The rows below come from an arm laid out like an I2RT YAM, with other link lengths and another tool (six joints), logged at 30 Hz.
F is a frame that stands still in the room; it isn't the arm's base.
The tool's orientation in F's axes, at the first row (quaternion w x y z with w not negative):
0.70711, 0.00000, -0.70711, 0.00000
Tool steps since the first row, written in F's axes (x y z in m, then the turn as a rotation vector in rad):
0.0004, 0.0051, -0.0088, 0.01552, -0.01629, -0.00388
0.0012, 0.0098, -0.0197, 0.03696, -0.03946, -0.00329
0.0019, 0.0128, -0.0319, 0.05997, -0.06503, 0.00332
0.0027, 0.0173, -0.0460, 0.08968, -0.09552, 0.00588
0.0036, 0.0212, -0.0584, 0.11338, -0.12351, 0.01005
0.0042, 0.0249, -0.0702, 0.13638, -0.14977, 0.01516
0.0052, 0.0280, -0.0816, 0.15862, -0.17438, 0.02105
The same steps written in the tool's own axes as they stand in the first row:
-0.0088, 0.0051, -0.0004, -0.00388, -0.01629, -0.01552
-0.0197, 0.0098, -0.0012, -0.00329, -0.03946, -0.03696
-0.0319, 0.0128, -0.0019, 0.00332, -0.06503, -0.05997
-0.0460, 0.0173, -0.0027, 0.00588, -0.09552, -0.08968
-0.0584, 0.0212, -0.0036, 0.01005, -0.12351, -0.11338
-0.0702, 0.0249, -0.0042, 0.01516, -0.14977, -0.13638
-0.0816, 0.0280, -0.0052, 0.02105, -0.17438, -0.15862

